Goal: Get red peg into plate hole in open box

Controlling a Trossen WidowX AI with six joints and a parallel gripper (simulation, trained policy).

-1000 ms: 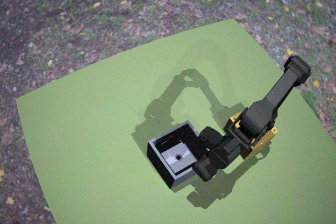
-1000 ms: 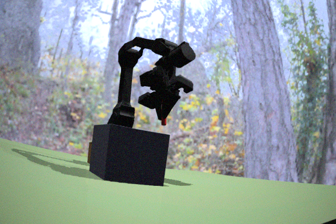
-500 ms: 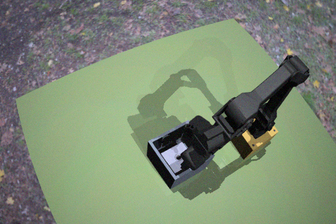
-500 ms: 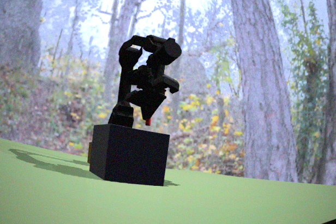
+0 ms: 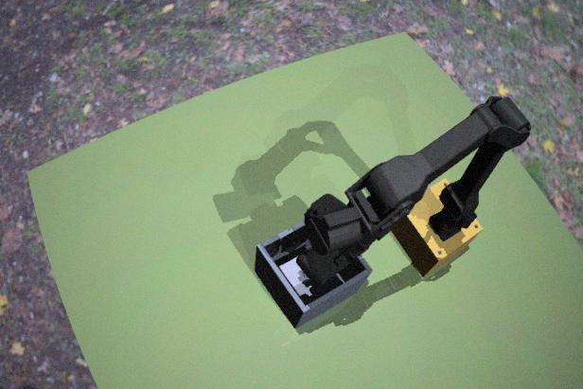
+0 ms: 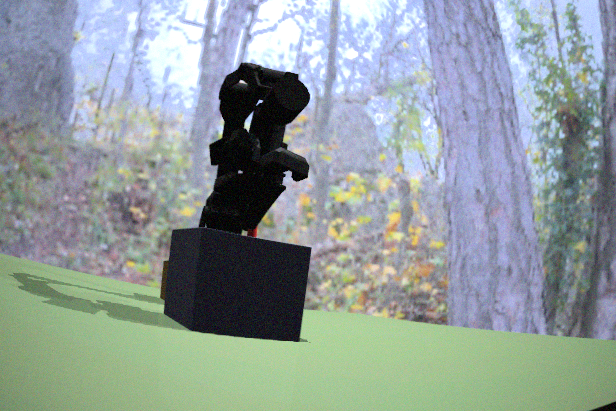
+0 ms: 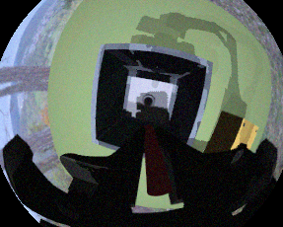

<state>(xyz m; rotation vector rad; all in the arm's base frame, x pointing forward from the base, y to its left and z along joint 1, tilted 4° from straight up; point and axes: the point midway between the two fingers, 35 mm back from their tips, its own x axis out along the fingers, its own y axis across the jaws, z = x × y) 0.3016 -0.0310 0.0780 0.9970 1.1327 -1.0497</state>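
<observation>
My gripper tip is now 110 mm above the grey plate, 20 mm to the left of it and 10 mm short of it. Round my gripper tip: red peg (20 mm above, 10 mm to the left, 10 mm behind).
</observation>
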